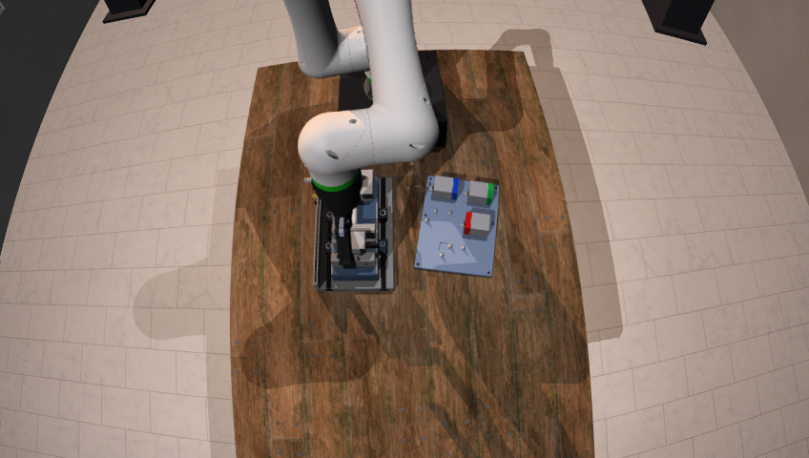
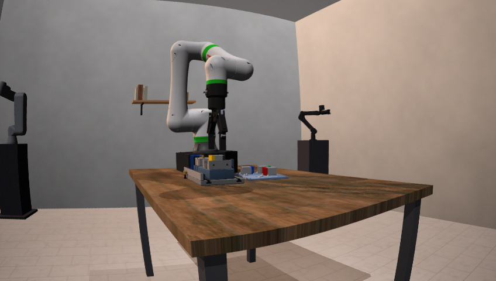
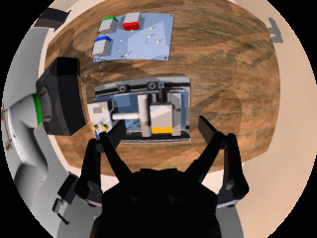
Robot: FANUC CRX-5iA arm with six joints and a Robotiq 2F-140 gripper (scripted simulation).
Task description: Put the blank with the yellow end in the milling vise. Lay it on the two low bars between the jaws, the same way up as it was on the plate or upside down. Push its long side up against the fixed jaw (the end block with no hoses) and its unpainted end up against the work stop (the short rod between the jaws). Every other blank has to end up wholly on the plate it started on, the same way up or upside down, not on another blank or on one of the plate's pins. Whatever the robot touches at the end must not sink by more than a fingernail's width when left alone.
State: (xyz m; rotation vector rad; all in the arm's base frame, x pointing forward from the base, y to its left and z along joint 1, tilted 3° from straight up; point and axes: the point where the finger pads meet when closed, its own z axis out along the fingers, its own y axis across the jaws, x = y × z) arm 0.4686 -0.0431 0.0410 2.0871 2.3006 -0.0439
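My hand is 50 mm above the yellow-ended blank. From my hand the other things lie so: fixed jaw: 30 mm ahead, 70 mm below; then blue-grey plate: 110 mm behind, 240 mm to the left, 140 mm below; then hosed block: 160 mm behind, 20 mm to the right, 70 mm below.
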